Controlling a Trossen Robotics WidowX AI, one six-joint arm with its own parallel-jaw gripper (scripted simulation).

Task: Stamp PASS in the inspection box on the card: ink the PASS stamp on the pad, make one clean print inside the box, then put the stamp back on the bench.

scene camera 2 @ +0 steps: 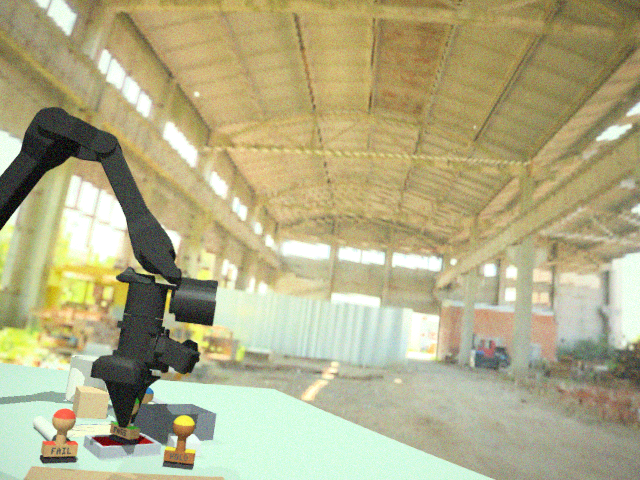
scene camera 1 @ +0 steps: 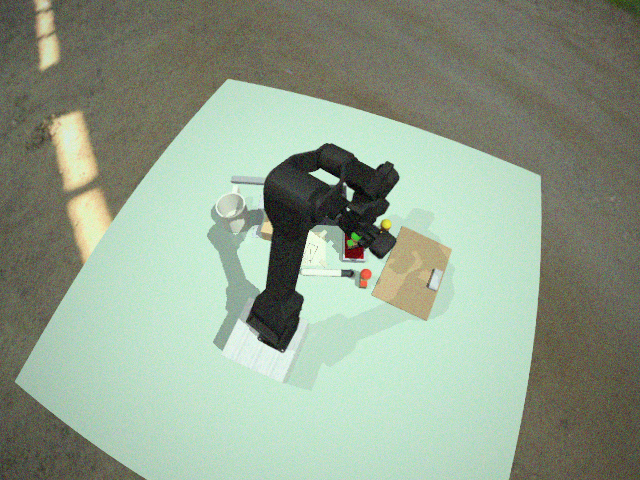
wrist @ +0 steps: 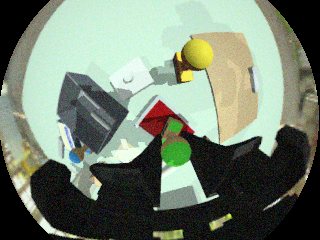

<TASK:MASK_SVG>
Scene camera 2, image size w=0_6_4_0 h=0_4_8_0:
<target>gripper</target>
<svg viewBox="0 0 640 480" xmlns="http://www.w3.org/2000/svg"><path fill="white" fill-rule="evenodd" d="M123 314L122 321L118 321L117 327L121 328L118 349L113 350L113 355L103 355L93 361L90 375L92 378L99 378L105 381L119 427L126 429L130 419L130 424L134 424L135 417L138 414L138 410L134 415L132 414L136 398L139 400L139 409L147 388L161 378L160 376L153 376L152 370L161 370L162 373L168 372L170 366L180 374L192 373L195 364L200 361L199 356L201 352L198 351L198 343L192 340L180 343L180 341L170 338L170 330L162 327L163 320Z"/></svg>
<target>grey tray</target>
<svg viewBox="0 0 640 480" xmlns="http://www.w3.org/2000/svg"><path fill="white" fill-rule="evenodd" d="M133 426L140 428L139 433L143 433L160 444L164 444L168 441L169 433L174 434L174 420L180 416L188 416L195 423L194 433L192 434L195 434L199 441L214 440L213 435L217 413L194 404L145 403L141 404L138 409L138 414Z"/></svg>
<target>white mug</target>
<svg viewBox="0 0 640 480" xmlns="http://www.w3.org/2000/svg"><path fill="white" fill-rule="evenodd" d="M98 357L88 357L86 355L72 356L65 395L68 401L74 402L76 385L82 387L102 387L107 390L103 379L92 378L90 375L93 361L97 360Z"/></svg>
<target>cardboard box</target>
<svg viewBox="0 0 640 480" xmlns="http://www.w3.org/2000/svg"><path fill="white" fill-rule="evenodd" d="M76 385L72 407L75 417L106 419L109 392L102 387L82 387Z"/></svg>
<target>yellow-knobbed hold stamp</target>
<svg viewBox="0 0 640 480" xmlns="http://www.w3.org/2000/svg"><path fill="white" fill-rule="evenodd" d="M180 416L174 420L173 432L178 436L177 448L166 447L162 467L192 470L196 450L186 449L186 438L194 433L195 423L188 416Z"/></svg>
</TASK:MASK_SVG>
